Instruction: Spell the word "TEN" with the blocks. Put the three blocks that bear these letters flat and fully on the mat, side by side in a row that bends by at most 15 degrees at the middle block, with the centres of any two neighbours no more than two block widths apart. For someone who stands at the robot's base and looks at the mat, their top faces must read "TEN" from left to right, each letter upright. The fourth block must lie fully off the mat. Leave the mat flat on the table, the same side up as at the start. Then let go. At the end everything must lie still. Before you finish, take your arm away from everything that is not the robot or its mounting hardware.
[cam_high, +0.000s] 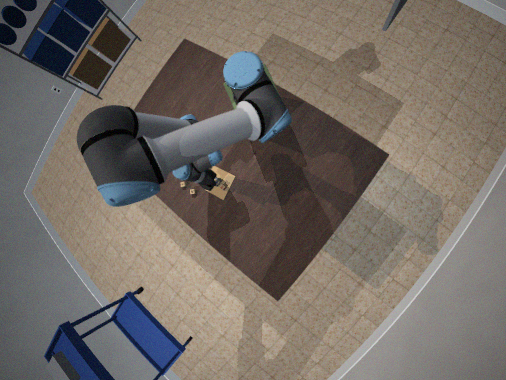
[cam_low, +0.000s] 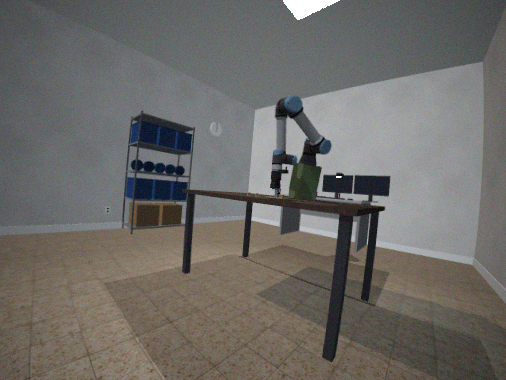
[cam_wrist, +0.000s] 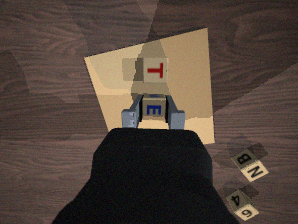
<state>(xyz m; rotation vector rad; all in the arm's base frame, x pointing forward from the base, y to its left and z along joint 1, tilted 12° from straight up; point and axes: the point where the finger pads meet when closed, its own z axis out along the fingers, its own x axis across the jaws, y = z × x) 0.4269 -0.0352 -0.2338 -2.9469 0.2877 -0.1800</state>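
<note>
Right now my hand is 20 mm above the tan mat. From my hand the other things lie so: N block 110 mm ahead, 100 mm to the right, 10 mm below.
</note>
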